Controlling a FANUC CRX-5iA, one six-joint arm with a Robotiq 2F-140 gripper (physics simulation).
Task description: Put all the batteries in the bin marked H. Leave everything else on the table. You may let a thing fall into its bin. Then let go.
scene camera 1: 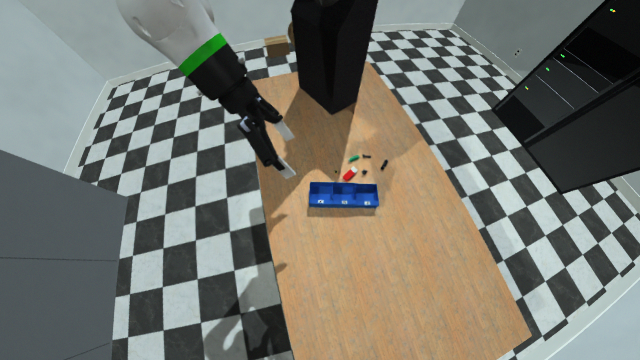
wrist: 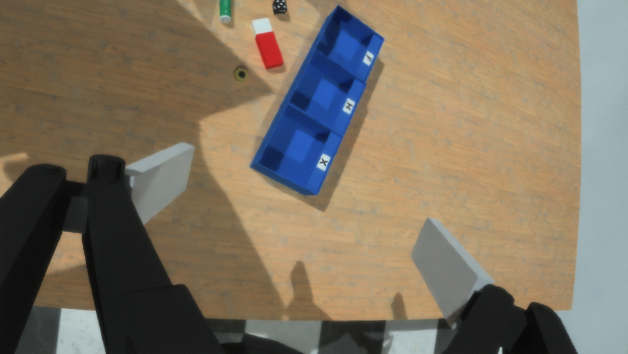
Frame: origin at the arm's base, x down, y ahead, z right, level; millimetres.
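Seen in the pictures: gripper, fingertip midpoint: [scene camera 1: 290,155] [wrist: 307,203].
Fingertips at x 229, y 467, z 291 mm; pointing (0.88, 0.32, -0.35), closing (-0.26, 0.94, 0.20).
Pixels of each thing's middle, then the offset from my fingertips to it. "pt": a spot on its surface instead.
- green battery at the middle of its body: [wrist: 225,3] [scene camera 1: 353,158] dx +232, dy -52, dz -252 mm
- blue three-part bin at the middle of its body: [wrist: 322,97] [scene camera 1: 343,195] dx +216, dy +89, dz -145 mm
- middle compartment at a spot on its surface: [wrist: 324,96] [scene camera 1: 345,198] pt dx +232, dy +99, dz -153 mm
- white eraser at the middle of its body: [wrist: 266,43] [scene camera 1: 350,173] dx +233, dy +9, dz -210 mm
- black die at the middle of its body: [wrist: 279,7] [scene camera 1: 364,171] dx +231, dy +21, dz -268 mm
- brass nut at the middle of its body: [wrist: 241,75] [scene camera 1: 335,172] dx +235, dy -18, dz -159 mm
- small dark bolt at the middle of its body: [scene camera 1: 366,156] dx +234, dy -44, dz -312 mm
A green battery [scene camera 1: 354,158] [wrist: 225,10] lies on the table behind the blue three-part bin [scene camera 1: 344,205] [wrist: 270,128]. A dark, elongated thing [scene camera 1: 384,164] lies farther right in the scene view; it may be a battery, but is too small to tell. The middle compartment [scene camera 1: 344,191] [wrist: 324,96] is marked H in the wrist view, between F and X; no battery shows in it. My gripper [scene camera 1: 290,153] [wrist: 307,203] is open and empty, high above the table's left side in the scene view, to the left of the bin.
A red and white eraser [scene camera 1: 349,174] [wrist: 269,49], a black die [scene camera 1: 364,172] [wrist: 280,6] and a brass nut [scene camera 1: 336,171] [wrist: 241,74] lie near the bin. A small dark bolt [scene camera 1: 366,156] lies beside the green battery. A black pedestal [scene camera 1: 330,55] stands at the table's back.
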